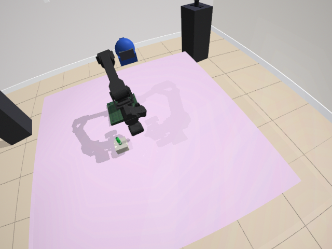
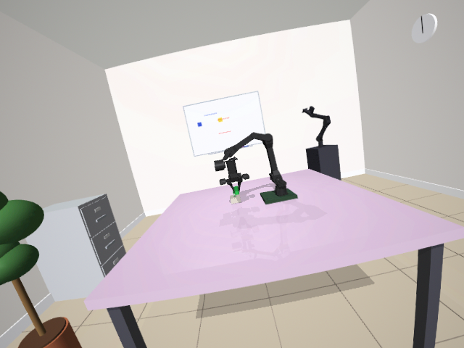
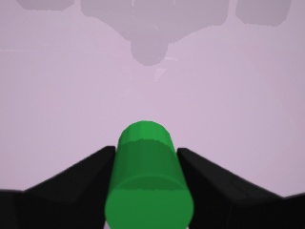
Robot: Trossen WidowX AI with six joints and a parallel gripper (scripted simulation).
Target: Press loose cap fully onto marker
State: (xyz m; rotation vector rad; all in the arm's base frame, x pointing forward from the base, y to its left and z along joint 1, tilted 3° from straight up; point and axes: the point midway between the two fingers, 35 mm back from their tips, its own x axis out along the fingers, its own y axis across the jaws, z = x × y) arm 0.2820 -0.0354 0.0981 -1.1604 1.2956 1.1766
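The green marker is 11 cm to the right of my gripper tip and 1 cm below it. Also, from my gripper tip: holder block: 11 cm to the right, 7 cm below; then green cap: 1 cm above.
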